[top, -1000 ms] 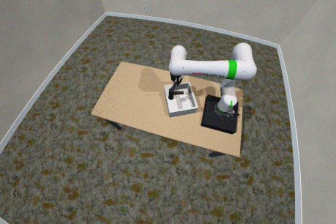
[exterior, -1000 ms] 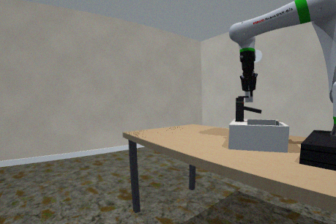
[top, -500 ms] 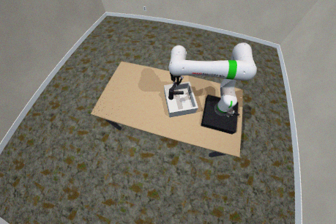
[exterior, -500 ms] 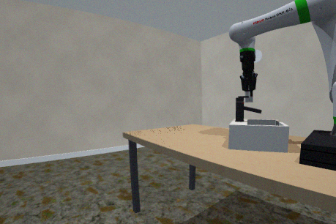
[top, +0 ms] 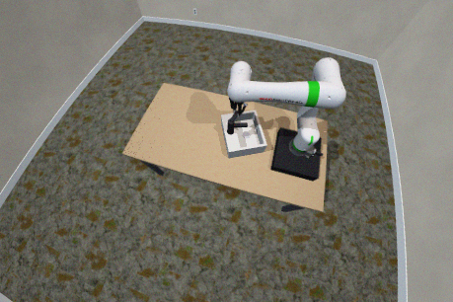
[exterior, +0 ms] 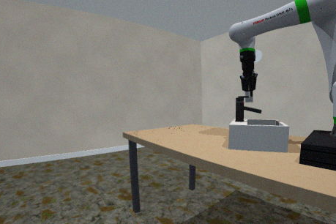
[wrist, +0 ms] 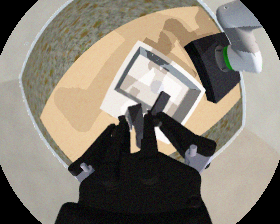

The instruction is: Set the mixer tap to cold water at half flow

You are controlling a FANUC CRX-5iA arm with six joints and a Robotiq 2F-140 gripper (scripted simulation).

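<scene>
Now: the black mixer tap 5 cm to the left of my hand and 5 cm below it. Also, from my hand: lever 3 cm to the left; then white basin 23 cm below, 8 cm behind.
</scene>
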